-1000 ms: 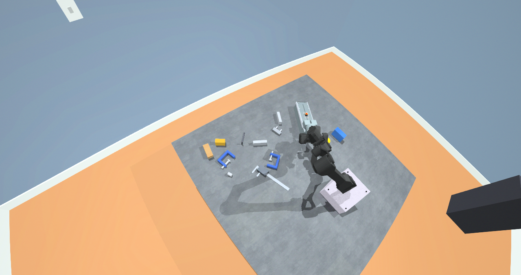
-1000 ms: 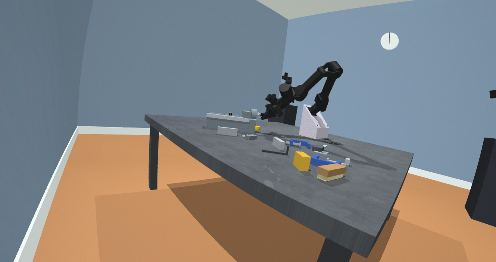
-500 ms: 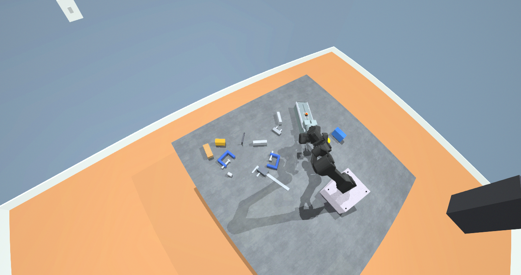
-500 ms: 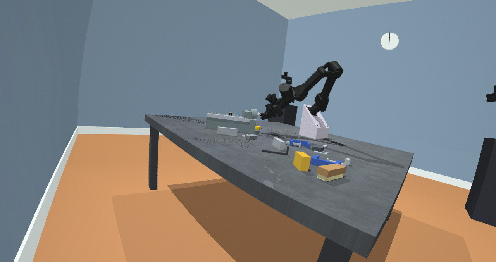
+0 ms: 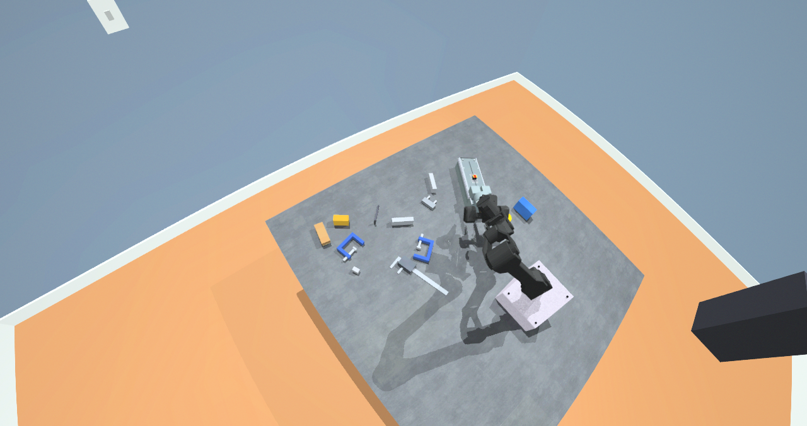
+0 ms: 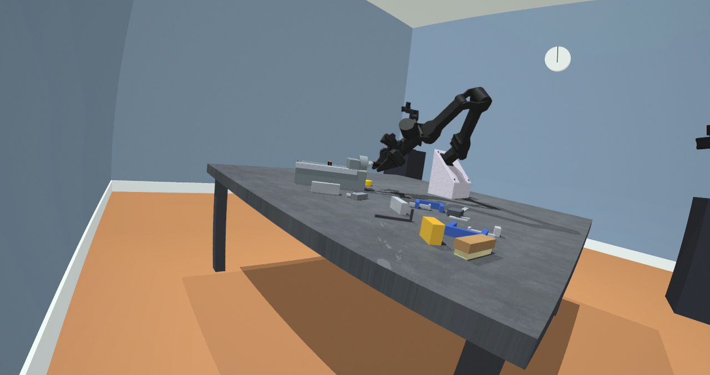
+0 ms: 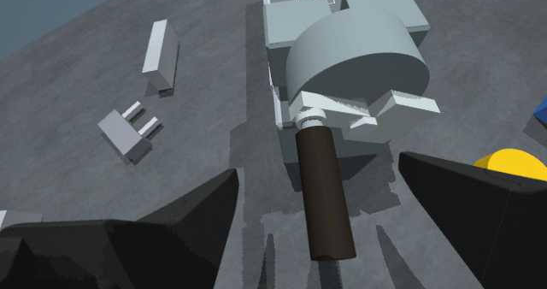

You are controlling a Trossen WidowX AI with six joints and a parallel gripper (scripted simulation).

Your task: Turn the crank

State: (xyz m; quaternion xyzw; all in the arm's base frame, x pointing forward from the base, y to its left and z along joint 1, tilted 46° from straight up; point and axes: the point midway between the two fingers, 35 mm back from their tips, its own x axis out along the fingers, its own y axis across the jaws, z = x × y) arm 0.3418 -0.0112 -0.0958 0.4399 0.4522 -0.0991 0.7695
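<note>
Right now my gripper tip is 1 cm past the dark handle, 1 cm to the right of it and 2 cm below it. Round my gripper tip: red pointer (13 cm ahead, 11 cm to the right); yellow round piece (10 cm behind, 13 cm to the right, 7 cm below); pronged grey block (17 cm ahead, 11 cm to the left, 7 cm below).
</note>
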